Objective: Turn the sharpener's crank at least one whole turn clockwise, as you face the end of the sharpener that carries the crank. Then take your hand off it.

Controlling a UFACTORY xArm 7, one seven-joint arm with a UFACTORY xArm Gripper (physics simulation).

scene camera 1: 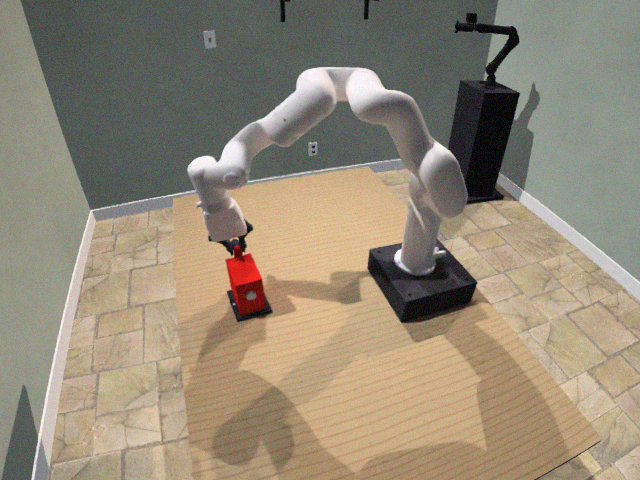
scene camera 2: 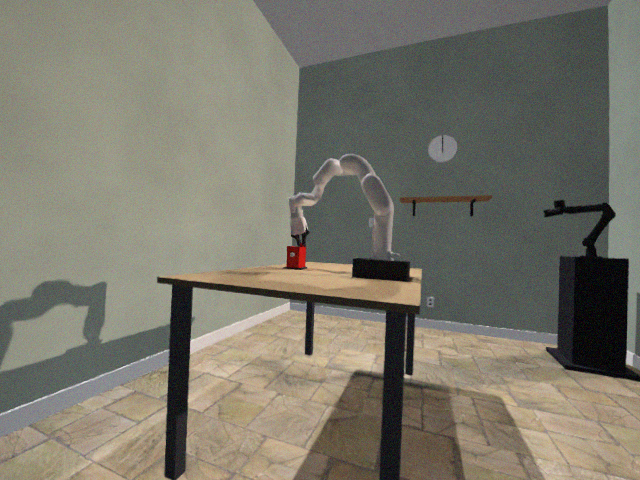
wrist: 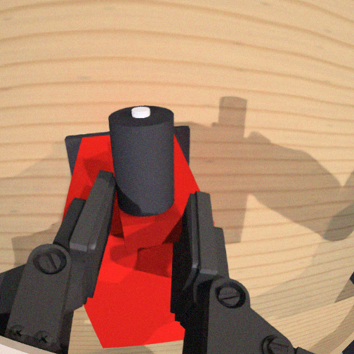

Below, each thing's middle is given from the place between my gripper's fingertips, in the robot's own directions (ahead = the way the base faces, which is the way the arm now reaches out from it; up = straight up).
Scene:
Now: hand 5 cm to the right of the red sharpener (scene camera 1: 247, 297) and 6 cm above it.

